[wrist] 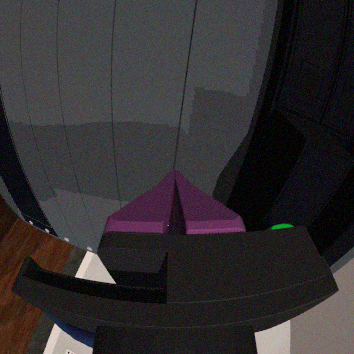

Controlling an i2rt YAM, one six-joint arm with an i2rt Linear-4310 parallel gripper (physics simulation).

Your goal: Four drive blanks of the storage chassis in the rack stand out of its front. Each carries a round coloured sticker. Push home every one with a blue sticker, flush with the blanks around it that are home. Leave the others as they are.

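My gripper is shut, its two purple fingertips meeting in a point at the lower middle of the wrist view. The tips are over a grey panelled surface with long thin seams, close to one seam. Whether they touch it cannot be told. Nothing shows between the fingers. To the right, a dark blank stands out beside a black gap. A green sticker shows at its lower end, partly hidden behind the gripper body. No blue sticker shows in this view.
Dark chassis parts with faint outlines run along the upper right. A dark edge strip with small pale dots near its lower end borders the grey panels at left. Wooden floor, a white surface and a blue thing show at lower left.
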